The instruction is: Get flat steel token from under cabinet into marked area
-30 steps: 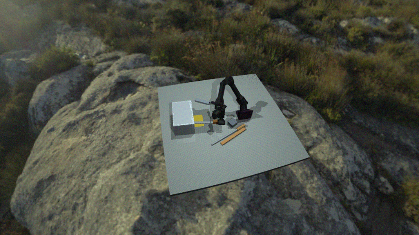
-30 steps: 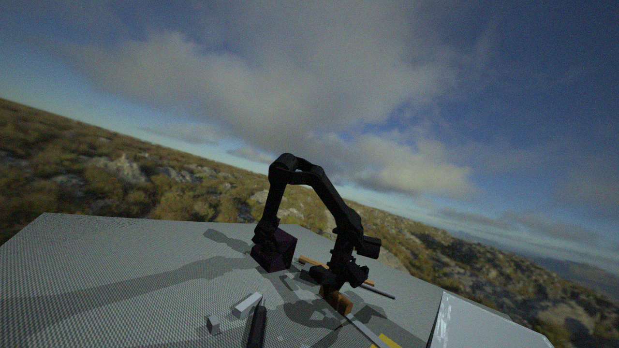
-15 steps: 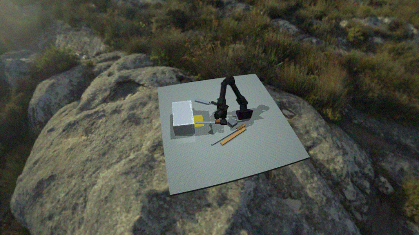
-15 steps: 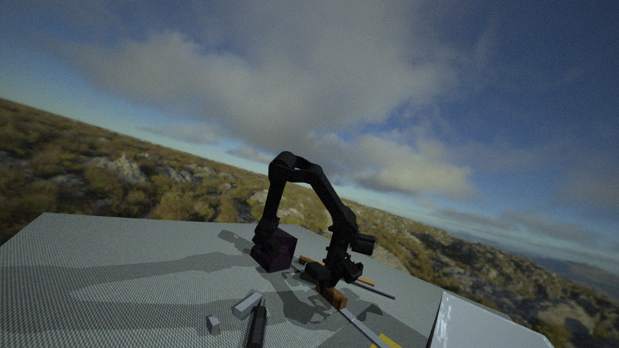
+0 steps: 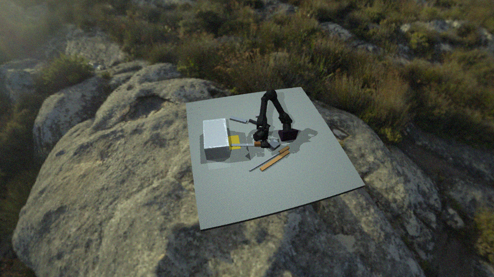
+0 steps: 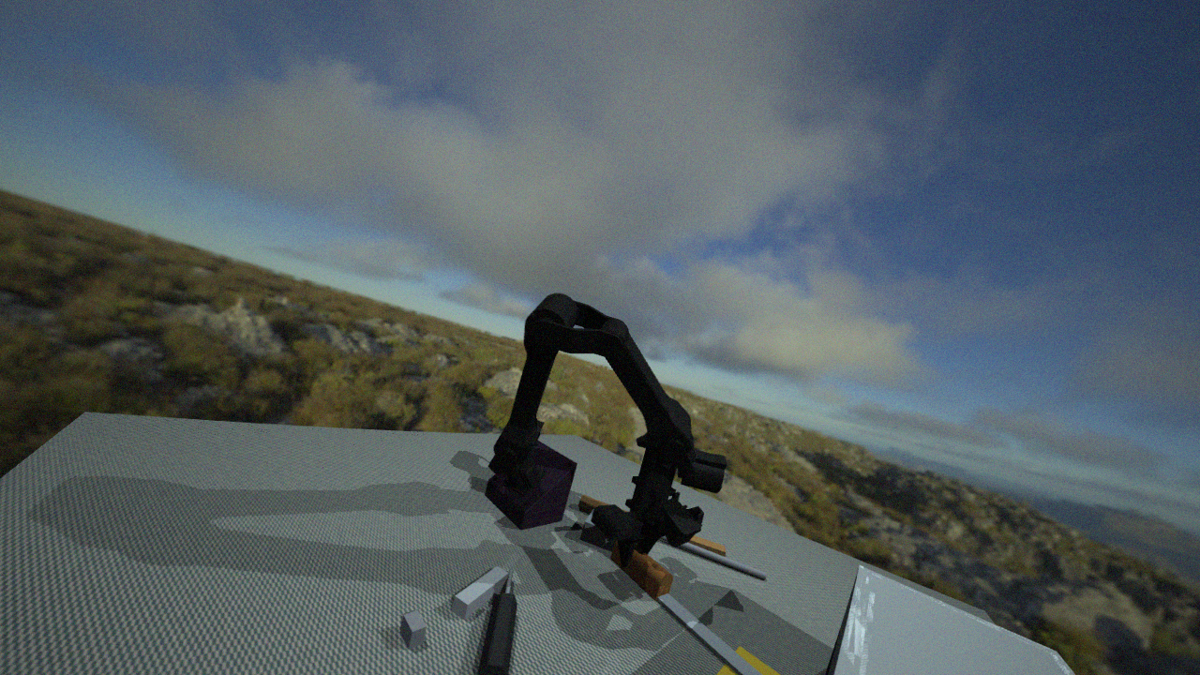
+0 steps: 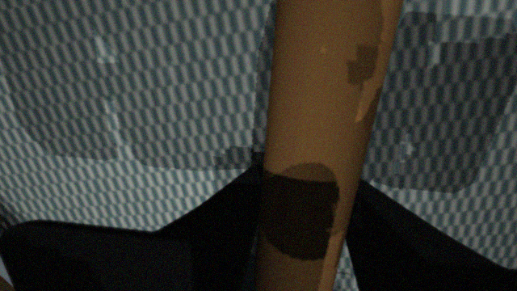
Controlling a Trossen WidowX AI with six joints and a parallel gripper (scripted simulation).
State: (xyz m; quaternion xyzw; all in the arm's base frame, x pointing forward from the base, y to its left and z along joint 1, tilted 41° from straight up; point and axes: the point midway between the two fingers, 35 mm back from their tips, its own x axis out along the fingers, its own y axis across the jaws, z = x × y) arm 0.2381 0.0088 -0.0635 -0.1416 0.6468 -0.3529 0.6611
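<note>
Right now my gripper tip is 9 cm past the grey block, 4 cm to the right of it and 1 cm below it. Round my gripper tip: grey bar (8 cm behind, 24 cm to the right); small grey cube (7 cm behind, 34 cm to the right); wooden stick (4 cm behind, 18 cm to the left).
</note>
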